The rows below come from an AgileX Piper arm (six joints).
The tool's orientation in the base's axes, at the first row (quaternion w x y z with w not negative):
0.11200, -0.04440, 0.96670, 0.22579
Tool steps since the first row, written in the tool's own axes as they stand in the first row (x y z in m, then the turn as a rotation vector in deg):
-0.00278, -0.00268, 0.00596, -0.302, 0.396, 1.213
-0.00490, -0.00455, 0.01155, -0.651, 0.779, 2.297
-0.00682, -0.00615, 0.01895, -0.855, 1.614, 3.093
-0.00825, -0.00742, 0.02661, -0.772, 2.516, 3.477
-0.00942, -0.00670, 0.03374, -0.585, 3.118, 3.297
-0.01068, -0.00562, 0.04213, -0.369, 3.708, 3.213
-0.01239, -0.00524, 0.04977, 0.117, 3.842, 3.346
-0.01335, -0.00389, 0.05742, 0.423, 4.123, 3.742
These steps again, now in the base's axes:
0.00424, 0.00036, -0.00569, 0.478, 0.906, -0.819
0.00765, 0.00126, -0.01086, 0.977, 1.745, -1.519
0.01118, 0.00320, -0.01755, 1.218, 2.854, -1.809
0.01425, 0.00554, -0.02444, 1.090, 3.829, -1.779
0.01669, 0.00941, -0.03008, 0.790, 4.280, -1.410
0.01941, 0.01416, -0.03665, 0.484, 4.763, -1.136
0.02252, 0.01797, -0.04275, 0.020, 4.925, -1.310
0.02478, 0.02263, -0.04863, -0.238, 5.342, -1.608

